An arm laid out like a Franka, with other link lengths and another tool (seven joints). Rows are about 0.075 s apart.
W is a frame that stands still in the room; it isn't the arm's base.
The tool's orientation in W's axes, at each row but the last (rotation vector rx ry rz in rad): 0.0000 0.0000 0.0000; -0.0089 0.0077 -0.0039; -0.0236 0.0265 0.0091; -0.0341 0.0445 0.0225; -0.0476 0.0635 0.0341; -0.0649 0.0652 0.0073; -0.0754 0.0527 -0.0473
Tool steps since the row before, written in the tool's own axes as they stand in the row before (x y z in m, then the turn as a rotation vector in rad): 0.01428 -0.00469 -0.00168 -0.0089 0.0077 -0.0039; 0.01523 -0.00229 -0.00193 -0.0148 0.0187 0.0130; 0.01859 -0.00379 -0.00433 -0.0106 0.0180 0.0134; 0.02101 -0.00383 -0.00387 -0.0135 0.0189 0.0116; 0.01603 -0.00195 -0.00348 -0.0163 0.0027 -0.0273; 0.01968 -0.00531 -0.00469 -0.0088 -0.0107 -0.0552; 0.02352 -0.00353 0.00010 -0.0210 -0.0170 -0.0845
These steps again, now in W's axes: 0.01428 -0.00469 -0.00168 -0.0089 0.0077 -0.0039; 0.01521 -0.00237 -0.00203 -0.0146 0.0189 0.0129; 0.01850 -0.00373 -0.00473 -0.0104 0.0182 0.0133; 0.02090 -0.00350 -0.00468 -0.0134 0.0190 0.0116; 0.01584 -0.00159 -0.00441 -0.0181 0.0008 -0.0263; 0.01938 -0.00550 -0.00561 -0.0123 -0.0143 -0.0537; 0.02331 -0.00467 -0.00083 -0.0263 -0.0222 -0.0818
